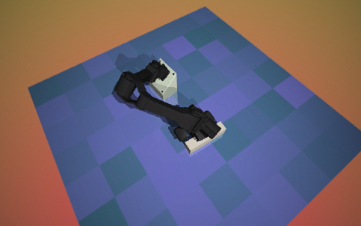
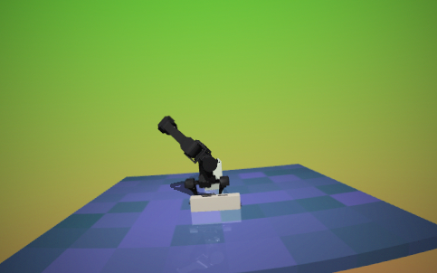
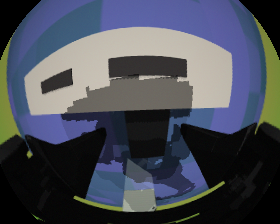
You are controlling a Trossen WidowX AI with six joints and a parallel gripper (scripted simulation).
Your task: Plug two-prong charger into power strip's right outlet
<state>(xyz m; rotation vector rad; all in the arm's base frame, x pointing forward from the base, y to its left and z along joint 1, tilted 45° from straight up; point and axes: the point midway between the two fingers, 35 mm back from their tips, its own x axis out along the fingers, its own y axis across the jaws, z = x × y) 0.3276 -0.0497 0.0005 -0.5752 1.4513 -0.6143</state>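
Now: the black charger 30 mm ahead of my gripper tip and 10 mm above it.
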